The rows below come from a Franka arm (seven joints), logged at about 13 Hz.
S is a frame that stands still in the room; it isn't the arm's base.
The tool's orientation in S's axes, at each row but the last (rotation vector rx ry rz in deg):
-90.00, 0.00, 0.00
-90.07, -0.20, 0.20
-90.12, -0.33, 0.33
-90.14, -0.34, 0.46
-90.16, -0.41, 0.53
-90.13, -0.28, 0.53
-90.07, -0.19, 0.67
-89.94, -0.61, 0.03
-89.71, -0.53, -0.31
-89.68, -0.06, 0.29
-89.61, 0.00, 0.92
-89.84, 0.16, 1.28
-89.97, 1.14, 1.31
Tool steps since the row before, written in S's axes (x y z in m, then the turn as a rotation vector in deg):
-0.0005, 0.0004, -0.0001, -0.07, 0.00, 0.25
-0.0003, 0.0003, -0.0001, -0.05, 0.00, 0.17
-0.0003, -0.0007, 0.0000, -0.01, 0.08, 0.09
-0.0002, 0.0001, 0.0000, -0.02, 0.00, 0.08
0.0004, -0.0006, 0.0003, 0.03, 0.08, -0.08
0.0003, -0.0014, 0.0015, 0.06, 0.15, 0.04
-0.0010, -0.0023, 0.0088, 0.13, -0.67, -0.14
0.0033, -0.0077, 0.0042, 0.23, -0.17, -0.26
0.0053, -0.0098, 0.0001, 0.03, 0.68, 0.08
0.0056, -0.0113, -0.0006, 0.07, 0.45, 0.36
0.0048, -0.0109, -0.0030, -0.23, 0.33, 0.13
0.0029, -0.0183, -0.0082, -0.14, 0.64, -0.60
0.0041, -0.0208, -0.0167, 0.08, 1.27, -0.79
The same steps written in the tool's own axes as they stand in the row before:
-0.0005, 0.0001, 0.0004, -0.07, -0.25, 0.00
-0.0003, 0.0001, 0.0003, -0.05, -0.17, 0.00
-0.0003, 0.0000, -0.0007, -0.01, -0.09, 0.08
-0.0002, 0.0000, 0.0001, -0.02, -0.08, 0.00
0.0004, -0.0003, -0.0006, 0.03, 0.08, 0.08
0.0003, -0.0015, -0.0014, 0.06, -0.04, 0.15
-0.0011, -0.0088, -0.0023, 0.12, 0.14, -0.67
0.0033, -0.0042, -0.0077, 0.23, 0.26, -0.17
0.0053, -0.0001, -0.0098, 0.03, -0.08, 0.68
0.0056, 0.0005, -0.0113, 0.07, -0.36, 0.45
0.0047, 0.0029, -0.0110, -0.23, -0.13, 0.33
0.0028, 0.0081, -0.0184, -0.12, 0.60, 0.64
0.0045, 0.0166, -0.0208, 0.10, 0.79, 1.27

